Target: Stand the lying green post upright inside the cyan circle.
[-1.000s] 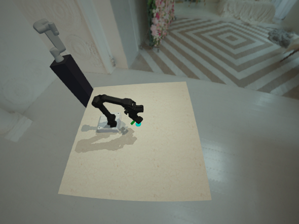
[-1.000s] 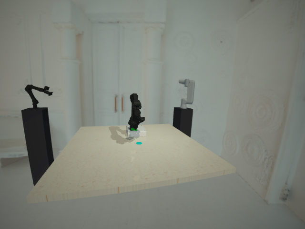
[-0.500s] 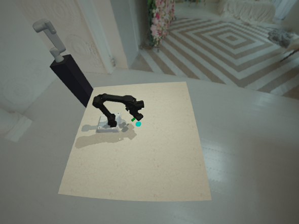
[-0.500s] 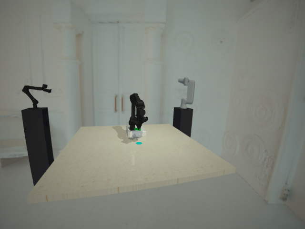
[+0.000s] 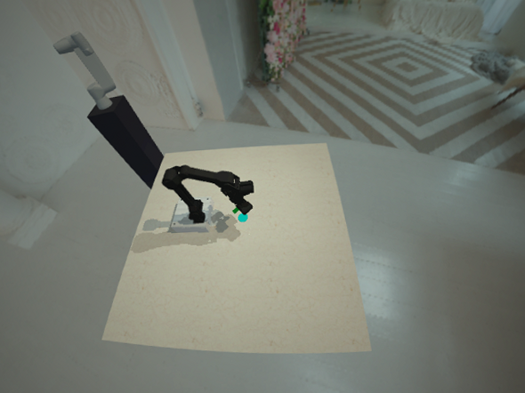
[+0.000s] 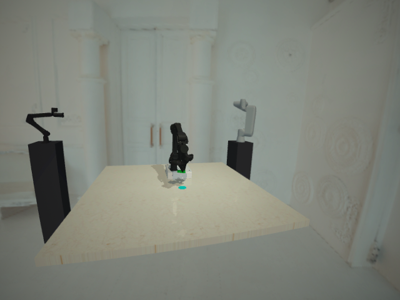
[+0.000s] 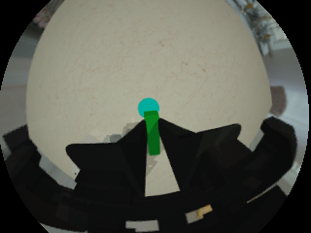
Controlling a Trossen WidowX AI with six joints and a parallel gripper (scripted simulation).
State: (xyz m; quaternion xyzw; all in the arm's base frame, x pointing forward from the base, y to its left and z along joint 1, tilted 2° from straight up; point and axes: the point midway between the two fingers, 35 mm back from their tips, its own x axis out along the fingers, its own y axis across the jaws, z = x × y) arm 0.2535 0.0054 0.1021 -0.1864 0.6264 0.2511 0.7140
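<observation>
Right now the cyan circle is 13 cm below my gripper tip and 1 cm behind it. The rest, counted from my gripper tip: green post: 2 cm behind, 1 cm to the right.
</observation>
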